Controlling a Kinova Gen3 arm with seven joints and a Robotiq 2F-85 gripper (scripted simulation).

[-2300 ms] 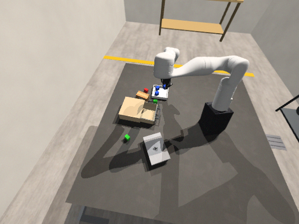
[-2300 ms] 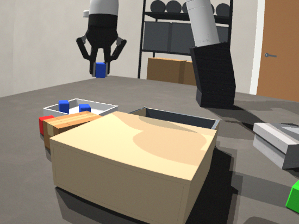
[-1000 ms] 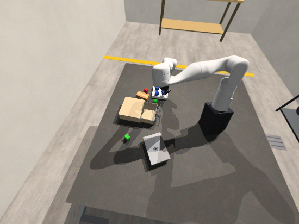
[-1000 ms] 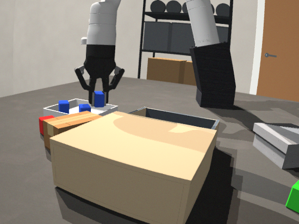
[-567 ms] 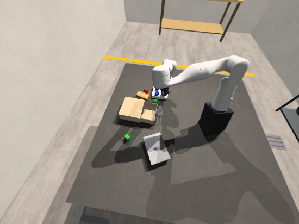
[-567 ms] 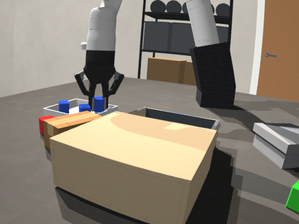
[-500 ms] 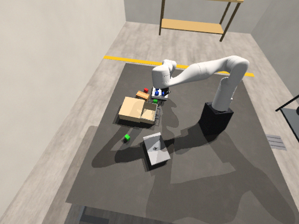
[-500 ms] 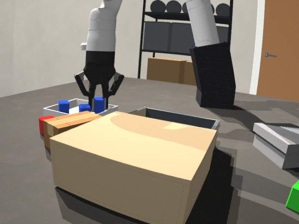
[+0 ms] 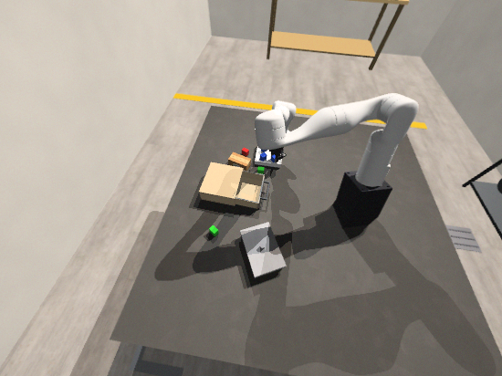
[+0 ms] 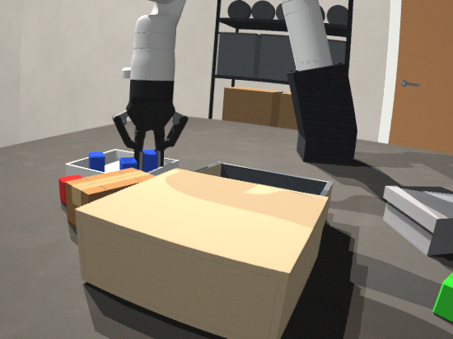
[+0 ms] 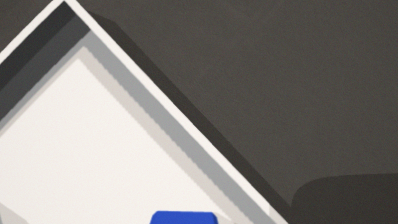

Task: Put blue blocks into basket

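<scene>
My hand is 40 mm short of the basket, 30 mm to the left of it and 20 mm above it. The rest, counted from my hand: red block 170 mm ahead, 10 mm below; brown box 170 mm ahead, 90 mm to the left; drawer 240 mm to the left, 70 mm ahead.
</scene>
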